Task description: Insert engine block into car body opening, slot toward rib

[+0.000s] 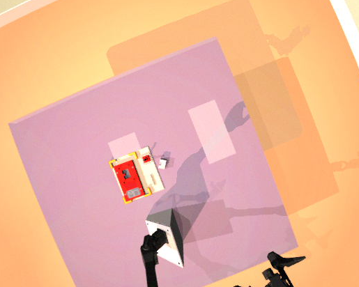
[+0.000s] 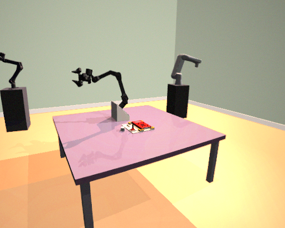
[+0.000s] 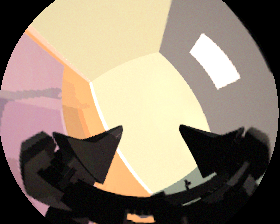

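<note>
The engine block is 46 cm below my gripper tip, 41 cm to the left of it and 34 cm ahead of it.
</note>
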